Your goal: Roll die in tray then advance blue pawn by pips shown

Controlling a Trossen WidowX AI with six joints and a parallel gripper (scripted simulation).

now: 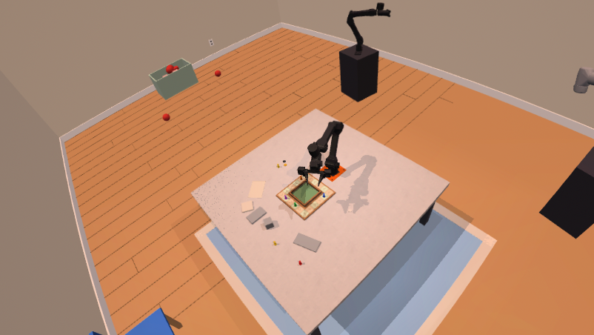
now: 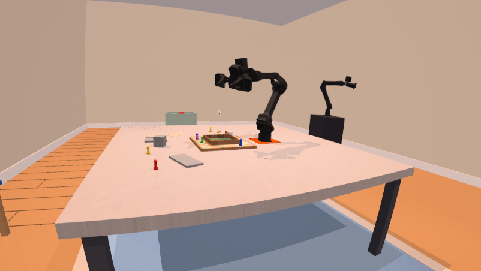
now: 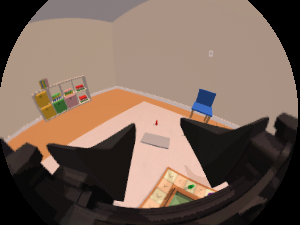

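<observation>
The blue pawn is 27 cm below my gripper tip, 11 cm behind it and 9 cm to the right of it. The rest, counted from my gripper tip: purple pawn 27 cm below, 23 cm to the right, 9 cm ahead; then grey slab 30 cm below, 16 cm ahead, 12 cm to the left; then green pawn 27 cm below, 14 cm to the right, 7 cm ahead.
</observation>
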